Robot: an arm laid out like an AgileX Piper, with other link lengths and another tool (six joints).
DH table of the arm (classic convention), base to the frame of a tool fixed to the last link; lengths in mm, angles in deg. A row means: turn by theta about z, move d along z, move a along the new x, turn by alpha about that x. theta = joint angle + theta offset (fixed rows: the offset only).
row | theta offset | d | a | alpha
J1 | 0 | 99.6 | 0 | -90
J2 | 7.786 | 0 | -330.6 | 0
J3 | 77.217 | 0 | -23.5 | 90
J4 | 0 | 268.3 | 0 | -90
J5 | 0 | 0 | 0 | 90
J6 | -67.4 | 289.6 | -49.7 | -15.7
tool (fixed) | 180 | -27.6 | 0 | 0
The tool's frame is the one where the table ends.
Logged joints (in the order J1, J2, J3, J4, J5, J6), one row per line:
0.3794 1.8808 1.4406 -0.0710 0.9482 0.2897
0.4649 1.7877 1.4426 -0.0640 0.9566 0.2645
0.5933 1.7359 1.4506 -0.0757 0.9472 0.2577
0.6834 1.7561 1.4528 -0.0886 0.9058 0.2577
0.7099 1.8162 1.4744 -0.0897 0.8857 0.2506
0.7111 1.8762 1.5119 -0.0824 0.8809 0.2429
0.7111 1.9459 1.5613 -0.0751 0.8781 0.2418
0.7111 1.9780 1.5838 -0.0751 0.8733 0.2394
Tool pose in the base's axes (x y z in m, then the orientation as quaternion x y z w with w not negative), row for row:
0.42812 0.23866 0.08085 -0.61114 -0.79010 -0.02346 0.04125
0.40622 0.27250 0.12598 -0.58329 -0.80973 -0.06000 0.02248
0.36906 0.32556 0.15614 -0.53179 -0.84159 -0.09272 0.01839
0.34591 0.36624 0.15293 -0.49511 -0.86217 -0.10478 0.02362
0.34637 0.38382 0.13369 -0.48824 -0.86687 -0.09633 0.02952
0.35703 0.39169 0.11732 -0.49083 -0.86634 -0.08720 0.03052
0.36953 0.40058 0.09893 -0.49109 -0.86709 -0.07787 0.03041
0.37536 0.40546 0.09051 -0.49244 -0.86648 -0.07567 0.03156
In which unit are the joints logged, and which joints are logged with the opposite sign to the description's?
The joints are logged in radians. Opposite sign: J3, J4, J6.
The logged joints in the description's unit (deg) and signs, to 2 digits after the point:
21.74 107.76 -82.54 4.07 54.33 -16.60
26.64 102.43 -82.65 3.67 54.81 -15.15
33.99 99.46 -83.11 4.34 54.27 -14.77
39.16 100.62 -83.24 5.08 51.90 -14.77
40.67 104.06 -84.48 5.14 50.75 -14.36
40.74 107.50 -86.63 4.72 50.47 -13.92
40.74 111.49 -89.46 4.30 50.31 -13.85
40.74 113.33 -90.75 4.30 50.04 -13.72

